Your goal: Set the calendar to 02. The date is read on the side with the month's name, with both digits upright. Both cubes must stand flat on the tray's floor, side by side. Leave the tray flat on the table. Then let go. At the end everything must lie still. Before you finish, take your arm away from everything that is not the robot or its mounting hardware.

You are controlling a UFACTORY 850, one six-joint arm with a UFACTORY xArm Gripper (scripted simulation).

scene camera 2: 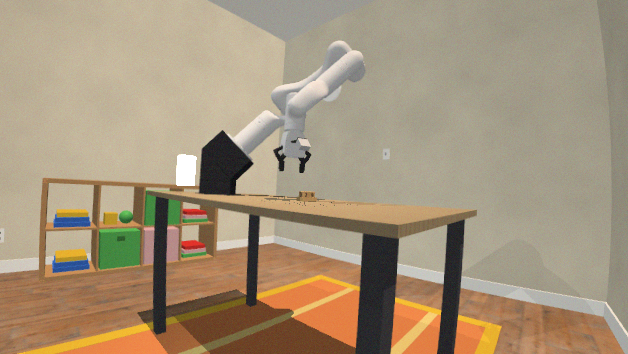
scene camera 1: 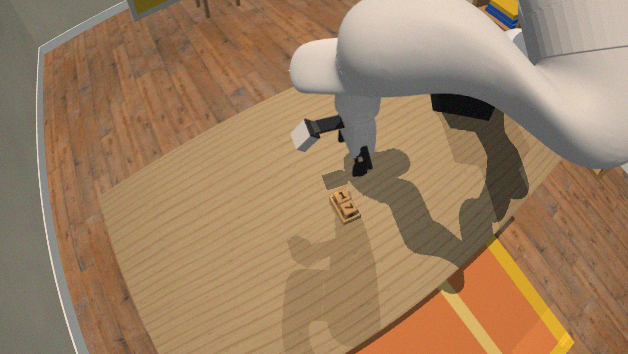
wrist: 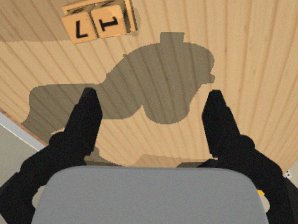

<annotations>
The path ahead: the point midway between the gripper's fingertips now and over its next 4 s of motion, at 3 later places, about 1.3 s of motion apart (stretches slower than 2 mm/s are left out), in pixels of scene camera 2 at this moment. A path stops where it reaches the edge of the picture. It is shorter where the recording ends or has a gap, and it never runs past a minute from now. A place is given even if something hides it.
The gripper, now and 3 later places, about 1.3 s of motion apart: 291,172; 302,173; 304,179; 304,189
</annotations>
